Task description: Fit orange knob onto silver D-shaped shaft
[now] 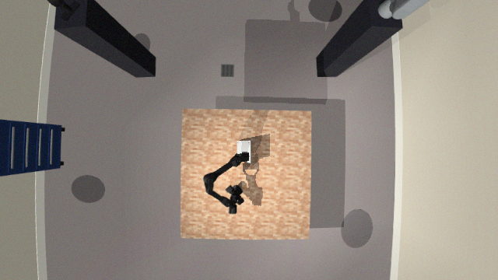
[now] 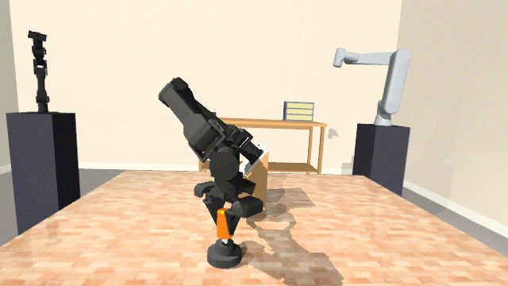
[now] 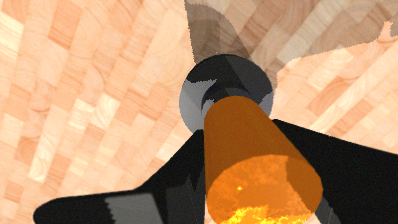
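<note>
The round pedestal is 4 cm below my gripper tip. From my gripper tip the other things lie so: orange knob: 3 cm above.
</note>
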